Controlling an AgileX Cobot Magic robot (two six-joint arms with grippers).
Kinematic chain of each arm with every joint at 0, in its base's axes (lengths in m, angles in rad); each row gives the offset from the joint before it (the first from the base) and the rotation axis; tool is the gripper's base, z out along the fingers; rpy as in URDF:
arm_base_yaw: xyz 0 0 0.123 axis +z
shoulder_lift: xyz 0 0 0 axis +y
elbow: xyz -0.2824 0 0.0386 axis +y
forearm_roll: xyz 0.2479 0 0.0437 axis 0.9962 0 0.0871
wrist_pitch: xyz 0 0 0 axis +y
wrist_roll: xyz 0.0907 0 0.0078 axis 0.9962 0 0.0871
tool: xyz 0 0 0 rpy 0 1.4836 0
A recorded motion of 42 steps. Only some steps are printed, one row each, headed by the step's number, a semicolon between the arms.
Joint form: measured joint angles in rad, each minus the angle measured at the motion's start. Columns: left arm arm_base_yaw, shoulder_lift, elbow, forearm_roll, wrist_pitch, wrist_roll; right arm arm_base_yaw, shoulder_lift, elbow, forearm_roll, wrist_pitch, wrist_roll.
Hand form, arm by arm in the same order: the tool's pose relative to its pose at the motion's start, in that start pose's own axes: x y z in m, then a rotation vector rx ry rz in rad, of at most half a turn. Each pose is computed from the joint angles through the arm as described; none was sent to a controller.
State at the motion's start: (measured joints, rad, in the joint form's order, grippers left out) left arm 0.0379 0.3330 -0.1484 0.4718 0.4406 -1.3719; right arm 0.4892 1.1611 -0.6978 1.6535 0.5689 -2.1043
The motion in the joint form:
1: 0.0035 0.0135 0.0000 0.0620 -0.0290 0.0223; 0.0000 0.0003 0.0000 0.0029 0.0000 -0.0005
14: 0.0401 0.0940 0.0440 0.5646 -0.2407 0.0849; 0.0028 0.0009 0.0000 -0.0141 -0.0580 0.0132
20: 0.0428 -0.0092 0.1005 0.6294 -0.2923 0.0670; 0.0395 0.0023 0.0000 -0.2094 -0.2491 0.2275
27: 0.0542 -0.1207 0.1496 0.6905 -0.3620 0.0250; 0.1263 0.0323 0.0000 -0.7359 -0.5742 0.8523
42: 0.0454 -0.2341 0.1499 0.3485 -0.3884 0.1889; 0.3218 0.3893 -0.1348 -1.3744 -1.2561 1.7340
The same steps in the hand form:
1: -0.0025 -0.0019 0.0014 0.0105 -0.0251 0.0799; -0.0001 -0.0001 0.0001 0.0007 -0.0011 0.0021
14: -0.0044 -0.0076 0.0133 0.0755 -0.1346 0.6342; 0.0032 -0.0037 0.0003 0.0436 0.0354 0.0008
20: 0.0042 -0.0002 0.0072 0.1483 -0.1869 0.6735; 0.0140 -0.0087 0.0014 0.1528 0.1751 0.0246
27: 0.0123 0.0044 0.0008 0.2412 -0.2483 0.6842; 0.0208 -0.0181 0.0076 0.3850 0.2550 0.0785
42: 0.0125 0.0013 -0.0106 0.3593 -0.2876 0.5019; -0.0011 -0.0146 0.0998 0.4959 -0.2082 0.1613

